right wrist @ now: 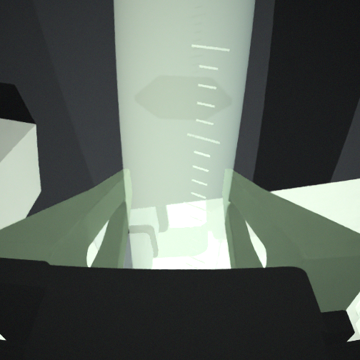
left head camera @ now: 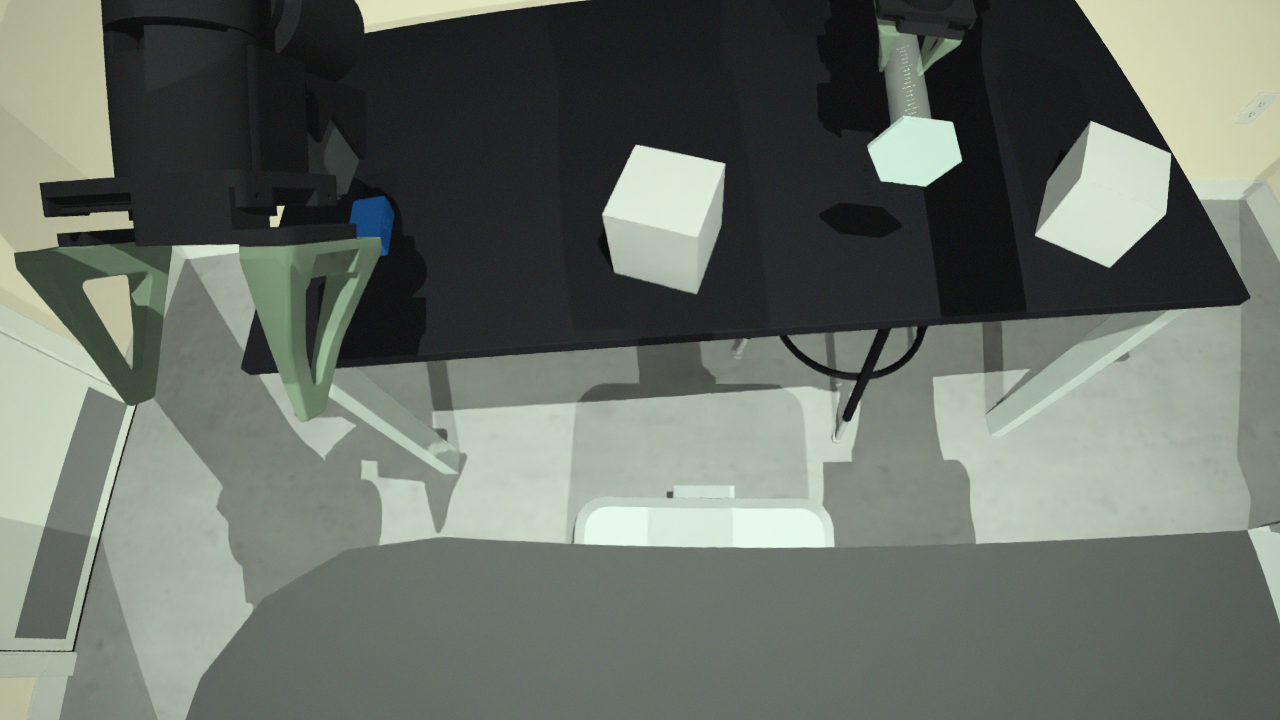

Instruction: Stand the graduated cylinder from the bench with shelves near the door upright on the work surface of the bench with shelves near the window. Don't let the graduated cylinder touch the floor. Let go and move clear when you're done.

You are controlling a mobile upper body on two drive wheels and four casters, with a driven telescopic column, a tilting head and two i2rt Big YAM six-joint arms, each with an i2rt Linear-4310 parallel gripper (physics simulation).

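Places are measured from the left arm's base along level axes (x left, y back, z up), in millimetres.
Where they show: left gripper, fingertip midpoint: (left head camera: 221,409); right gripper, fingertip midpoint: (left head camera: 899,70).
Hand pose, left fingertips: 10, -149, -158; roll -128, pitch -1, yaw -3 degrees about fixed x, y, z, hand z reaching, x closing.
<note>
Each offset is from my left fingertips to the centre of the thing, as dx, dy, dz. Level surfaces: height alone.
The graduated cylinder {-456, -526, -245} (left head camera: 906,85) (right wrist: 175,60) is pale and translucent, with white marks and a six-sided base. My right gripper (left head camera: 904,66) (right wrist: 176,180) is shut on its tube. The cylinder is tilted, with the flat underside of its base turned towards the head camera. It is held above the black bench top {dz -490} (left head camera: 483,179), and the base's shadow lies apart from it. The upper end is hidden by the gripper. My left gripper (left head camera: 221,409) is open and empty at the left, in front of the bench's left end. Shelves do not show.
A white block {-175, -419, -424} (left head camera: 664,219) stands on the bench left of the cylinder, and another white block {-802, -476, -424} (left head camera: 1103,194) stands to its right. A small blue object {+281, -461, -469} (left head camera: 369,223) is near the left end. A white seat-like object (left head camera: 702,526) is before the bench, behind a broad grey surface (left head camera: 698,635).
</note>
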